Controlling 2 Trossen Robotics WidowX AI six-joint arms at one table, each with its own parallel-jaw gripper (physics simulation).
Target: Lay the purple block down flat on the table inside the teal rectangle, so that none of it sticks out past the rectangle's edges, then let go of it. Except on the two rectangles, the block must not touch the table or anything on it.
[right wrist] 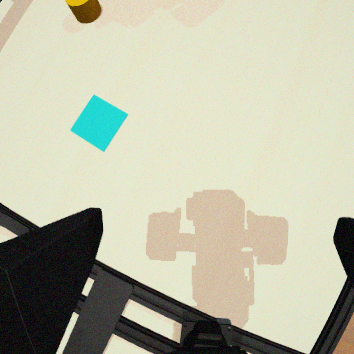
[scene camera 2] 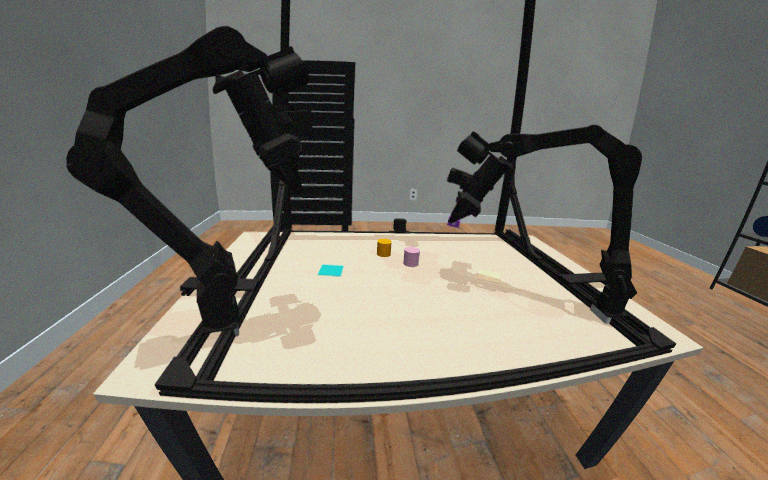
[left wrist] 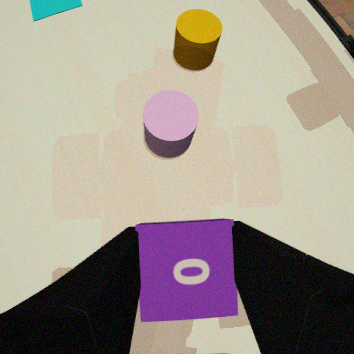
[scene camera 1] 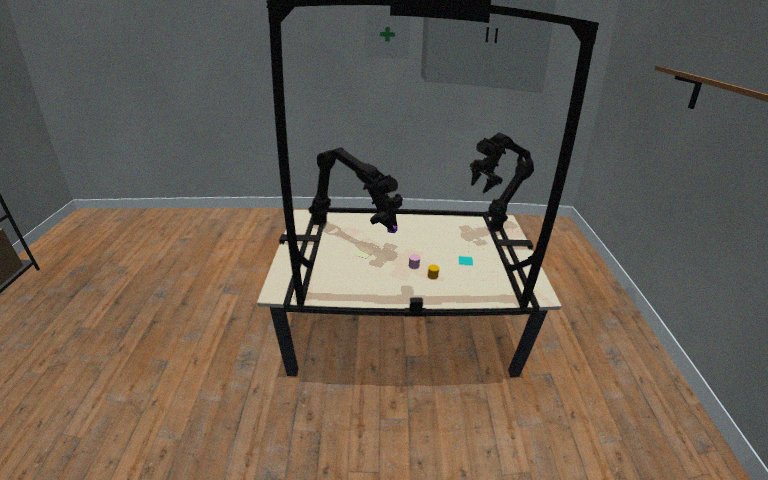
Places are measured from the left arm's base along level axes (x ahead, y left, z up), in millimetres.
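Where they show: left gripper, between the fingertips: (scene camera 2: 450,220) (left wrist: 183,235) (scene camera 1: 394,229); right gripper, between the fingertips: (right wrist: 222,225) (scene camera 2: 294,187) (scene camera 1: 477,189); left arm's base, origin of its link: (scene camera 2: 609,309) (scene camera 1: 319,221); right arm's base, origin of its link: (right wrist: 204,344) (scene camera 2: 220,321) (scene camera 1: 496,228).
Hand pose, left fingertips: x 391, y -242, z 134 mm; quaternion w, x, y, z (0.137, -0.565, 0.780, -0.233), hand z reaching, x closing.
Things, the pixels of their top centre, and the offset from my left fingertips. "pt": a spot on its surface instead.
- purple block, centre of its top: (left wrist: 189,269) (scene camera 2: 454,217) dx -10, dy +3, dz +10 mm
- teal rectangle, a spot on its surface: (right wrist: 99,123) (scene camera 2: 330,270) (scene camera 1: 465,260) pt dx +324, dy +32, dz -152 mm
- pink cylinder, centre of its top: (left wrist: 170,114) (scene camera 2: 412,249) (scene camera 1: 414,257) dx +92, dy -37, dz -108 mm
- yellow cylinder, centre of its top: (left wrist: 198,24) (scene camera 2: 384,241) (scene camera 1: 433,267) dx +173, dy -99, dz -109 mm
- pale yellow rectangle, a spot on its surface: (scene camera 2: 488,276) pt dx -131, dy +36, dz -152 mm
The purple block (scene camera 1: 392,229) (scene camera 2: 454,224) (left wrist: 187,272) is held between the fingers of my left gripper (left wrist: 183,235), which is shut on it, above the table. Its face with a pale "0" shows in the left wrist view. The teal rectangle (scene camera 1: 465,260) (scene camera 2: 330,270) (right wrist: 99,123) lies bare on the table, right of both cylinders in scene camera 1; a corner of it (left wrist: 55,7) shows at the top left of the left wrist view. My right gripper (scene camera 1: 483,186) (right wrist: 222,225) is open and empty, high above the table on the right of scene camera 1.
A pink cylinder (scene camera 1: 414,261) (scene camera 2: 411,256) (left wrist: 170,117) and a yellow cylinder (scene camera 1: 433,271) (scene camera 2: 384,247) (left wrist: 198,30) (right wrist: 85,10) stand upright between the left gripper and the teal rectangle. A pale yellow rectangle (scene camera 2: 488,276) lies on the table. A black frame (scene camera 2: 362,391) surrounds the table top.
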